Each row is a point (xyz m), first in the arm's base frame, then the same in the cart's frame.
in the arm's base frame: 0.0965 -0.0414 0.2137
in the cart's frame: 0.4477 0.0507 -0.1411
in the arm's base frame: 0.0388 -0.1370 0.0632
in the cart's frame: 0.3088 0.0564 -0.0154
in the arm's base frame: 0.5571 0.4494 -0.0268
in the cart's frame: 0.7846 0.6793 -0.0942
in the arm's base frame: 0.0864 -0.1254 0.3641
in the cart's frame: 0.4244 -0.0575 -0.2735
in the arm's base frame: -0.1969 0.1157 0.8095
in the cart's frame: 0.8292 -0.4552 -0.3946
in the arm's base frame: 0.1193 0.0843 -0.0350
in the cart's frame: 0.4736 0.2310 0.0711
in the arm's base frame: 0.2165 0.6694 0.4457
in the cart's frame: 1.1837 0.2154 -0.2087
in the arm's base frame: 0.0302 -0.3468 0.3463
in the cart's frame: 0.2160 -0.1523 -0.2839
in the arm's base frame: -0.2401 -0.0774 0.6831
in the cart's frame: 0.6073 -0.4758 -0.3209
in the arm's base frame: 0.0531 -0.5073 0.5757
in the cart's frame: 0.1475 -0.2945 -0.5162
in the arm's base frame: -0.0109 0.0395 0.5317
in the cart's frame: 0.6450 -0.1800 -0.3055
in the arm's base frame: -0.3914 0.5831 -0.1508
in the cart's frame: 0.9328 0.0062 0.5825
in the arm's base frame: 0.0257 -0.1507 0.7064
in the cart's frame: 0.5283 -0.2906 -0.5108
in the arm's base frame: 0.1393 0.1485 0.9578
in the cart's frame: 0.8888 -0.2495 -0.6950
